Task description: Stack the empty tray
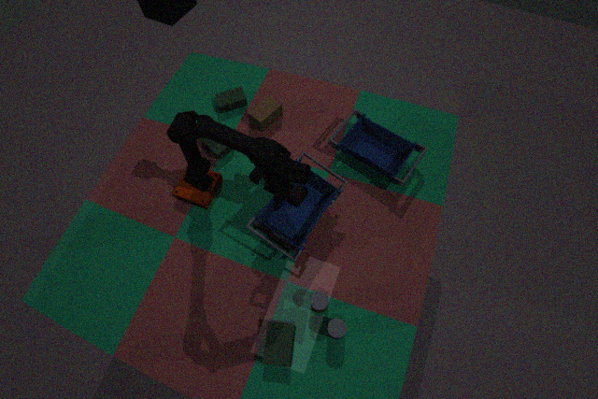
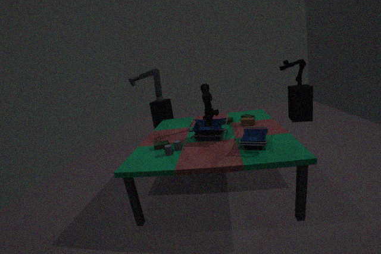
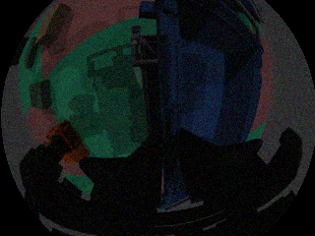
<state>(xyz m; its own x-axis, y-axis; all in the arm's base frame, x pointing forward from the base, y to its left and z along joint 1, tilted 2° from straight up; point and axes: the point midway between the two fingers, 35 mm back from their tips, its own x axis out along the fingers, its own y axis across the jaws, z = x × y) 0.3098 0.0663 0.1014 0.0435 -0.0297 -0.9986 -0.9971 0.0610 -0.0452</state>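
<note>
Now: the blue tray 70 mm ahead of my gripper tip and 10 mm above it.
</note>
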